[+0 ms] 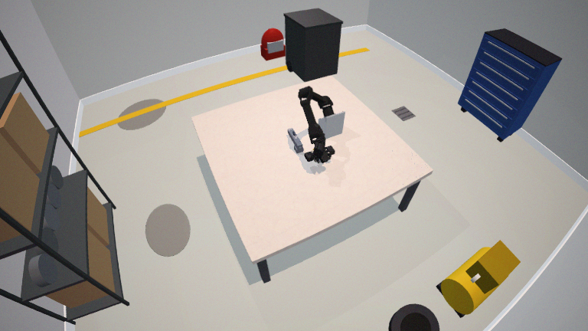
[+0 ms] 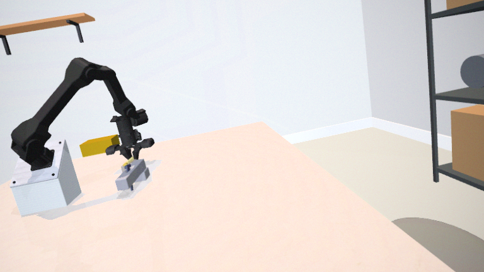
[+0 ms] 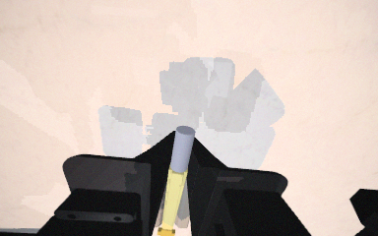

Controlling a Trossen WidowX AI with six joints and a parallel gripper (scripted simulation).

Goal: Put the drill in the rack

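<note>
Right now my gripper tip is 10 mm past the drill, 40 mm to the left of it and 40 mm below it. The rest, counted from my gripper tip: beige rack 10 mm behind, 50 mm to the right, 10 mm above; then dark blue key 50 mm ahead, 250 mm to the right, 40 mm above; then grey block 50 mm ahead, 230 mm to the right, 30 mm above.
</note>
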